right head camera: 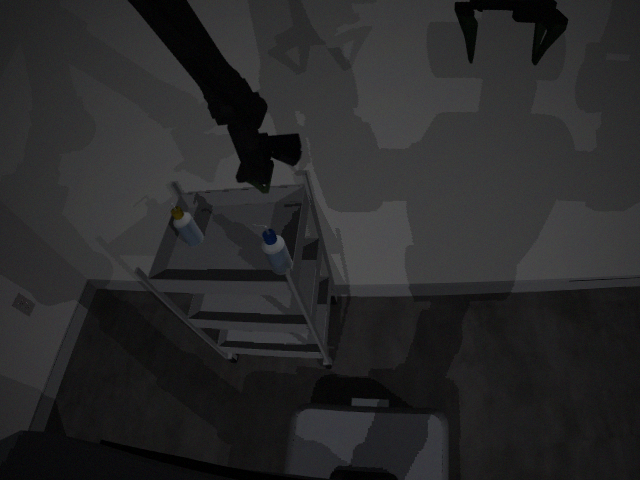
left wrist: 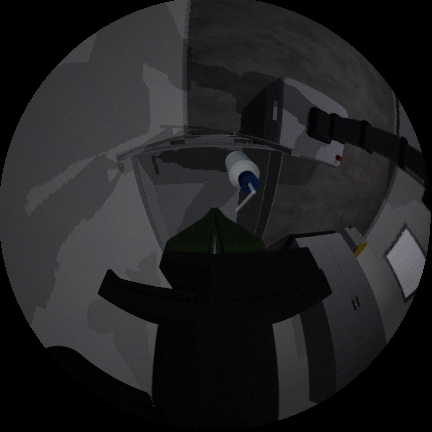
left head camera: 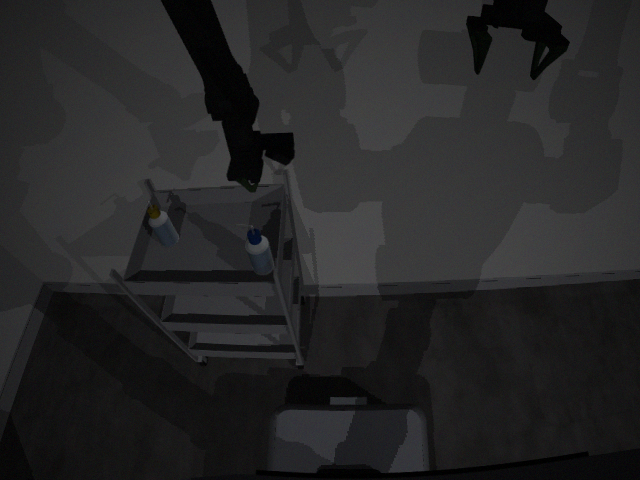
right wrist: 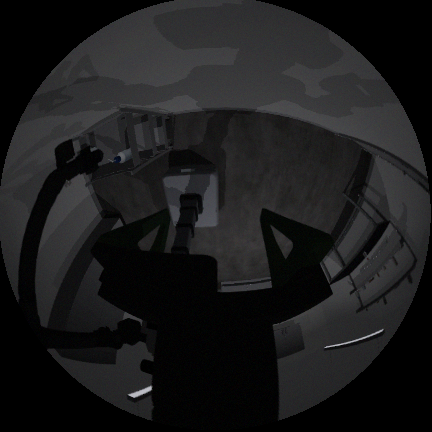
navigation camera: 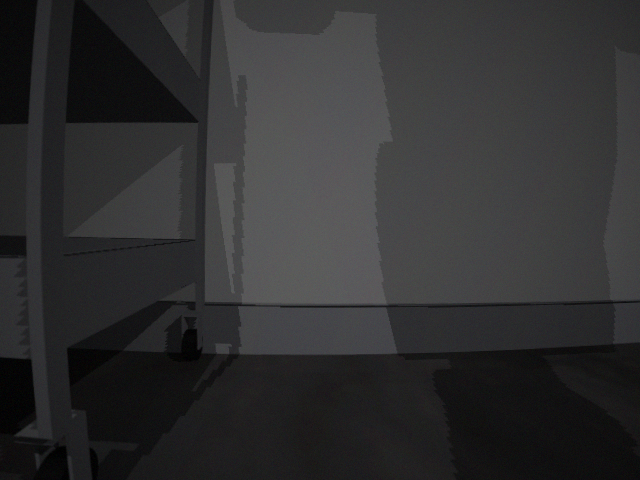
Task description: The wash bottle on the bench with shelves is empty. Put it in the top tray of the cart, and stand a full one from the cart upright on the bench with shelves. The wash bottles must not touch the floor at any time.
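Places are measured from the left arm's base along level axes (x left, y back, z up), in millimetres.
Pixels of known places: left gripper, fingertip midpoint: (right head camera: 265, 192) (left wrist: 214, 212) (left head camera: 252, 191) (right wrist: 102, 153); right gripper, fingertip midpoint: (right head camera: 502, 62) (left head camera: 505, 75) (right wrist: 214, 213); left arm's base, link origin: (right wrist: 125, 333).
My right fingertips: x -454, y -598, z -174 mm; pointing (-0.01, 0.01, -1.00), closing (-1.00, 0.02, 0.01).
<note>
For each thing: its top centre in the pictures, then the offset to it from my right fingertips. "*": a spot on its surface instead.
- blue-capped wash bottle, top centre: (left wrist: 250, 198) (left head camera: 247, 224) (right head camera: 261, 225) (right wrist: 110, 161) dz -399, dx +478, dy -17 mm
- cart's top tray, surface spot: (left head camera: 201, 288) (right head camera: 220, 286) * dz -535, dx +617, dy +82 mm
- yellow-capped wash bottle, top centre: (left head camera: 145, 204) (right head camera: 168, 205) dz -399, dx +780, dy -94 mm
- cart's post, surface spot: (navigation camera: 49, 206) * dz -1003, dx +404, dy +79 mm
A blue-capped wash bottle (left head camera: 259, 256) (right head camera: 277, 255) (left wrist: 241, 167) (right wrist: 123, 156) with bluish contents stands at the near right of the cart's top tray (left head camera: 201, 288) (right head camera: 222, 286). A yellow-capped wash bottle (left head camera: 165, 230) (right head camera: 189, 230), also bluish inside, stands at the tray's left side. My left gripper (left head camera: 251, 189) (right head camera: 264, 190) (left wrist: 214, 212) is shut and empty, above the tray's far edge in the head views, apart from both bottles. My right gripper (left head camera: 505, 75) (right head camera: 503, 63) (right wrist: 214, 213) is open and empty, well to the right of the cart. I cannot clearly identify an empty bottle on the bench.
The cart's post (navigation camera: 49, 206) is close at the left in the navigation view. My white base (left head camera: 320, 434) (right head camera: 330, 434) is near the cart. A grey cabinet (left wrist: 337, 270) shows in the left wrist view. A dim shelved structure (right wrist: 382, 272) is at the right of the right wrist view.
</note>
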